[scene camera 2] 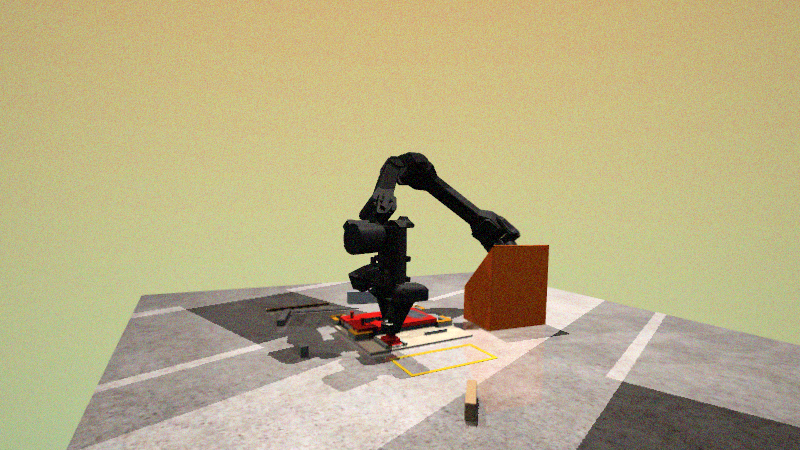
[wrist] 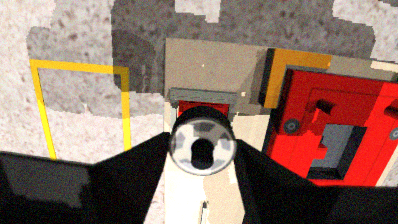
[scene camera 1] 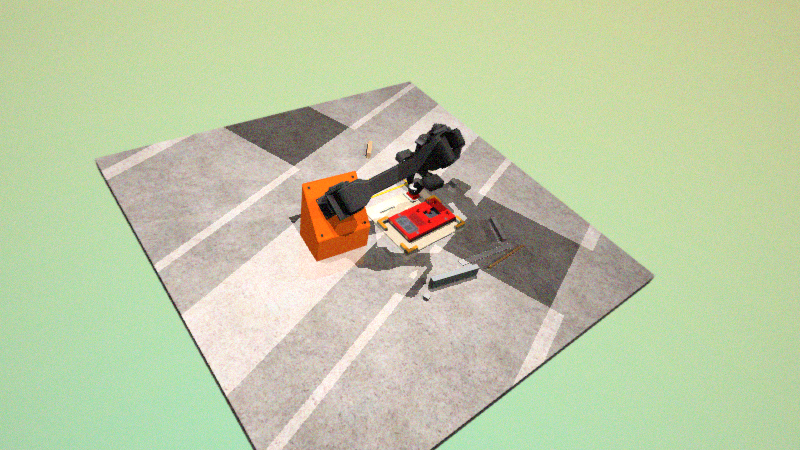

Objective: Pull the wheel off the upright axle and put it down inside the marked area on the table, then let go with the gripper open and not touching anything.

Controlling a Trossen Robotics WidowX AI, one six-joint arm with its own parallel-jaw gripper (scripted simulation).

Note:
The gripper (scene camera 2: pixel 391 327) carries a wheel (wrist: pixel 201 122). Also in view: a red fixture plate (scene camera 1: pixel 426 217).
The red fixture plate also shows in scene camera 2 (scene camera 2: pixel 359 323). The gripper also shows in the wrist view (wrist: pixel 201 142).

